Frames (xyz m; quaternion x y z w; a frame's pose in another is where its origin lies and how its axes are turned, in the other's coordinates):
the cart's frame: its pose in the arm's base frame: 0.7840 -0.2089 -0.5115 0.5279 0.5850 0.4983 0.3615
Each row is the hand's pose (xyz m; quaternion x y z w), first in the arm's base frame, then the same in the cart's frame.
Working: the arm's base frame: its pose in the cart's frame: 0.3991 0.2804 -0.8258 -0.5279 -0.5850 -0.4983 0.3615

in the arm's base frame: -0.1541 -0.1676 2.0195 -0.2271 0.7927 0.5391 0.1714
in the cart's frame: 0.4715 2.1982 -1.4945 -0.0930 0.5841 -0.4419 0.6745
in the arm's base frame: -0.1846 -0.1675 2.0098 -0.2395 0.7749 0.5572 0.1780
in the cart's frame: 0.4761 2.1810 -1.5210 -0.1204 0.5895 -0.4365 0.6689
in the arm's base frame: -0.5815 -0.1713 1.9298 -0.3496 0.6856 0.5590 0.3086
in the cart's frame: 0.5360 2.0018 -1.8792 -0.2747 0.5366 -0.5182 0.6067
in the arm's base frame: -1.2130 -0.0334 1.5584 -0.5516 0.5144 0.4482 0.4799
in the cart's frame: 0.7470 1.4735 -2.3609 -0.4586 0.4167 -0.6714 0.4066
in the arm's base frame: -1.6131 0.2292 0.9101 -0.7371 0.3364 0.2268 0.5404
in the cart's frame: 1.0095 0.7308 -2.5310 -0.5168 0.2925 -0.7961 0.1161
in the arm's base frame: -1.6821 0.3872 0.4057 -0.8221 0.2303 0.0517 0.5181
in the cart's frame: 1.1244 0.2179 -2.4426 0.4862 -0.2171 0.8420 0.0862
